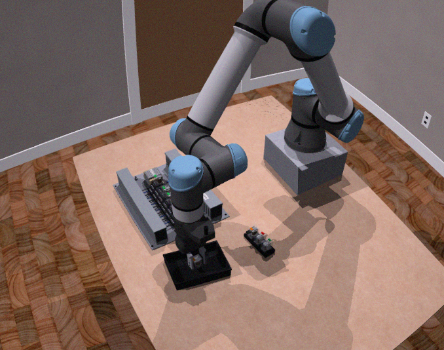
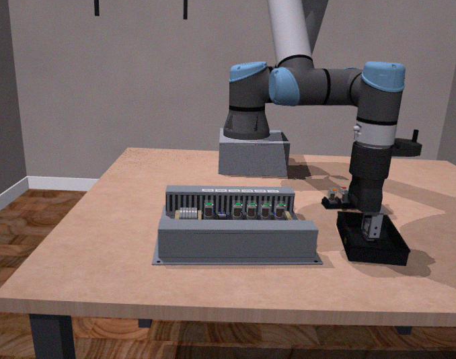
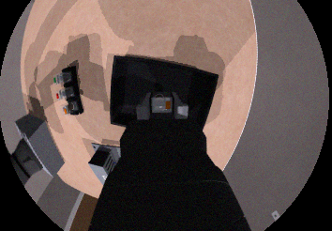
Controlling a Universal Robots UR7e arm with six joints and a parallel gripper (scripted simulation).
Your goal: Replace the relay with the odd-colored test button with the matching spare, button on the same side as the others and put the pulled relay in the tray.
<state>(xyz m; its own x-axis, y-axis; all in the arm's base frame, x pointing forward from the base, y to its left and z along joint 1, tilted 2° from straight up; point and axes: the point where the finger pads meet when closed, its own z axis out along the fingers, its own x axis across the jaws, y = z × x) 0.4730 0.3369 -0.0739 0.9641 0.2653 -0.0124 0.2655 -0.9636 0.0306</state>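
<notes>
Right now the black tray is 30 mm below my hand.
</notes>
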